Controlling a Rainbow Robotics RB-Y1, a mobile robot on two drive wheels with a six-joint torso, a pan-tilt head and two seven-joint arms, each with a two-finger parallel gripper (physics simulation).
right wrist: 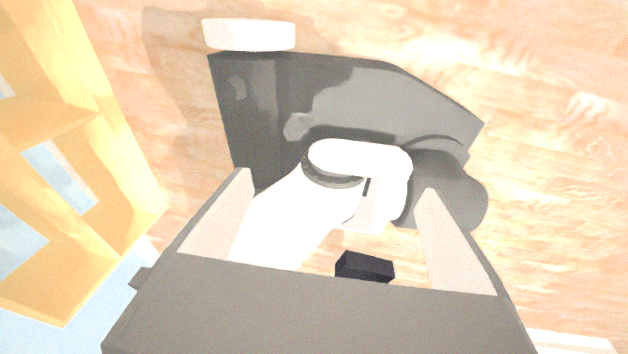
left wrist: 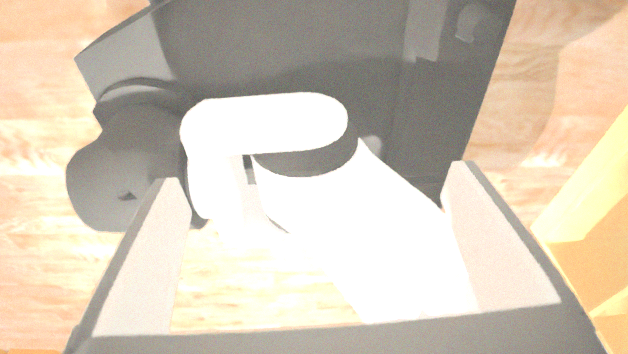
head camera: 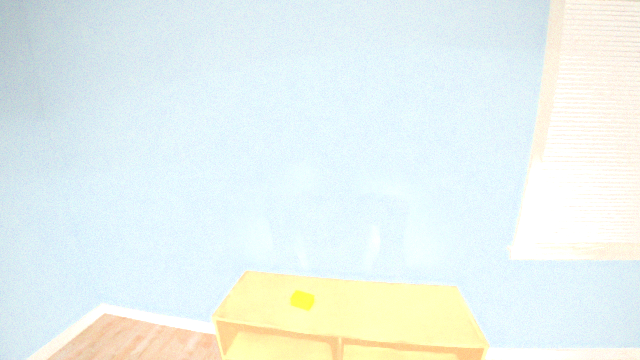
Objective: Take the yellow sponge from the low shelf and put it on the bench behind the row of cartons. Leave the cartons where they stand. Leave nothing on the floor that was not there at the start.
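Places are measured from the robot's base along level axes (x ahead, y left, z up), in metres.
Pixels of known places: left gripper, fingertip midpoint: [left wrist: 316, 187]; right gripper, fingertip midpoint: [right wrist: 334, 189].
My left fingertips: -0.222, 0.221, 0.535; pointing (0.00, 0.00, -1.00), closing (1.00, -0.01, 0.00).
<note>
Ahead of a thing's pixels: the offset from my left fingertips to its top centre, as dx, dy, dz. Level surfaces: height alone.
The yellow sponge {+1.012, -0.042, +0.121} [head camera: 302, 300] lies on the top board of the low shelf {dz +0.076} [head camera: 390, 312], left of its middle, in the head view. Parts of the low shelf also show at the right edge of the left wrist view [left wrist: 590, 215] and at the left of the right wrist view [right wrist: 75, 112]. My left gripper [left wrist: 316, 187] is open, with no object between its fingers. My right gripper [right wrist: 334, 189] is open, with no object between its fingers. Neither gripper shows in the head view, and the sponge does not show in the wrist views. The bench and the cartons do not show.
A blue wall [head camera: 300, 125] stands behind the shelf, with a window [head camera: 595, 130] at the right. Wooden floor {dz -0.533} [head camera: 145, 340] shows left of the shelf. A black box {-0.290, +0.643, -0.434} [right wrist: 365, 267] is on the floor in the right wrist view. My dark base [left wrist: 300, 45] [right wrist: 255, 125] shows in both wrist views.
</note>
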